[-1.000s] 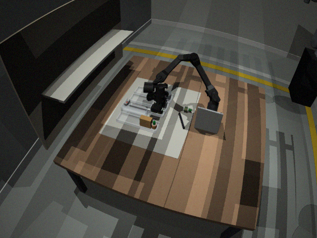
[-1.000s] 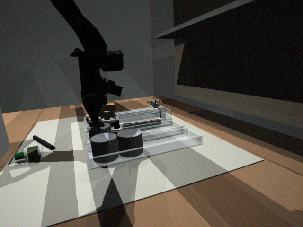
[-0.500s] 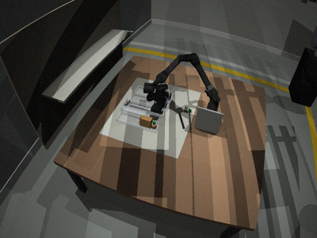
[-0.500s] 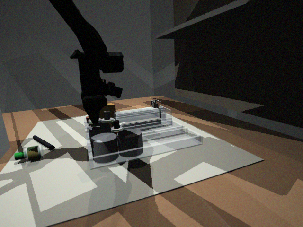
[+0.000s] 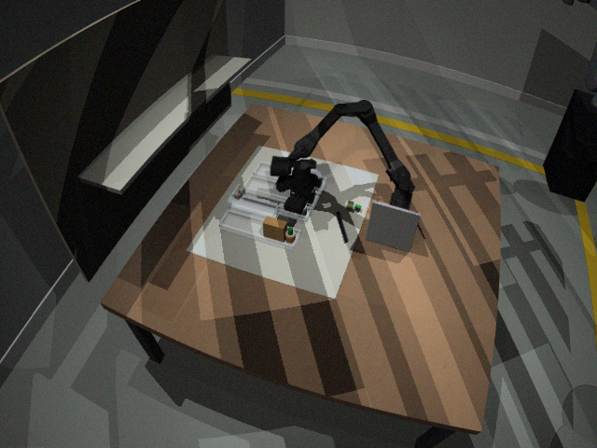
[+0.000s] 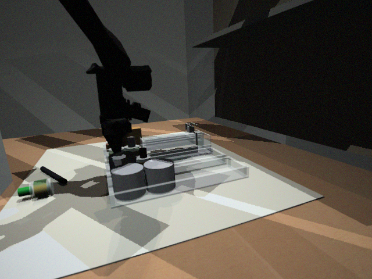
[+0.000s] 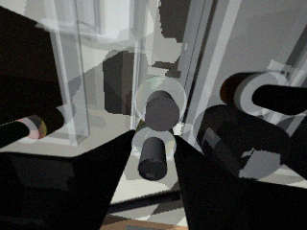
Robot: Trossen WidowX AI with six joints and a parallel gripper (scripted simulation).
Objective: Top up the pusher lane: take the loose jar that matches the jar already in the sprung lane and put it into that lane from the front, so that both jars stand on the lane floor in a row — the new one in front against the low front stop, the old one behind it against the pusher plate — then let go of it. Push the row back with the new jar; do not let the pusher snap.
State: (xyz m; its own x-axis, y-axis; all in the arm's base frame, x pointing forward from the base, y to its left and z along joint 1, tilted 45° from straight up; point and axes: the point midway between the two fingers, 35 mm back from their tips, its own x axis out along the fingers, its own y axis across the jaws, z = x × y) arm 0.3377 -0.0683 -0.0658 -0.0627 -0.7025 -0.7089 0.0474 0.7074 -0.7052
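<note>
Right now my gripper tip is 16 cm past the black stick, 3 cm above it and 1 cm to the right of it. Round my gripper tip: pusher plate 15 cm ahead, 2 cm to the left, 2 cm above; clear rack 14 cm ahead, 2 cm to the left, 1 cm below; brown box 12 cm to the left, 6 cm ahead, 1 cm above.
</note>
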